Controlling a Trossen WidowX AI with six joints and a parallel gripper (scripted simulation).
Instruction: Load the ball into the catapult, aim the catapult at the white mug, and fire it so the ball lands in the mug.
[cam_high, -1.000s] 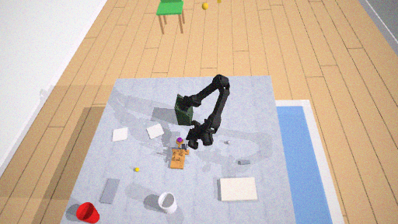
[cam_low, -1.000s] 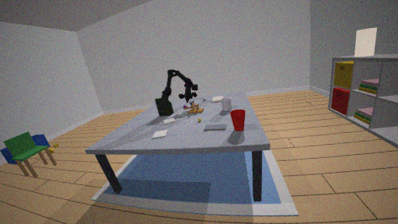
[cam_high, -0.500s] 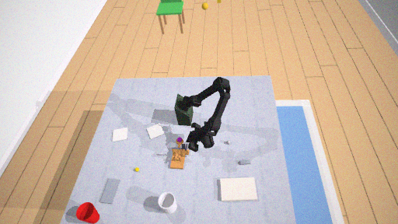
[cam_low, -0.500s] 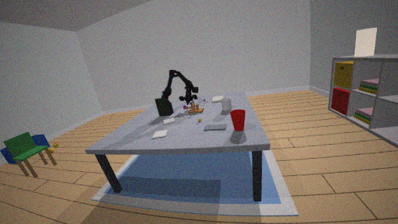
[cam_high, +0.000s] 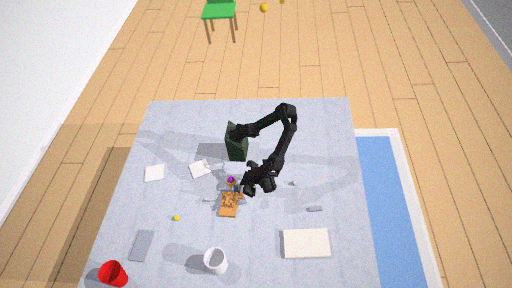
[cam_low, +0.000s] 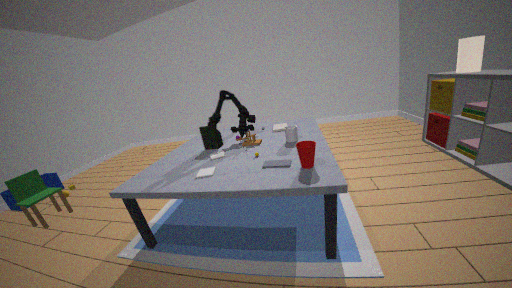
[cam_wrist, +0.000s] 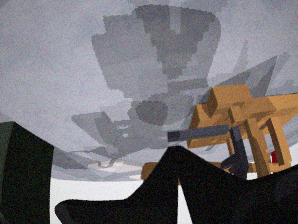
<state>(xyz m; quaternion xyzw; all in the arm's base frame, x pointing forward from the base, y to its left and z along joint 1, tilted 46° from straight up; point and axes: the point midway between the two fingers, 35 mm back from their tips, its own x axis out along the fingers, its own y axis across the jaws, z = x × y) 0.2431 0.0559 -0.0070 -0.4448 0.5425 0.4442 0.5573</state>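
Now: the purple ball 40 mm to the right of my gripper tip, 20 mm behind it and 20 mm above it. Also, from my gripper tip: small grey block (350 mm to the left, 150 mm ahead, 40 mm below); wooden catapult (50 mm ahead, 30 mm to the right, 10 mm above); small yellow ball (320 mm to the right, 140 mm ahead, 30 mm below).
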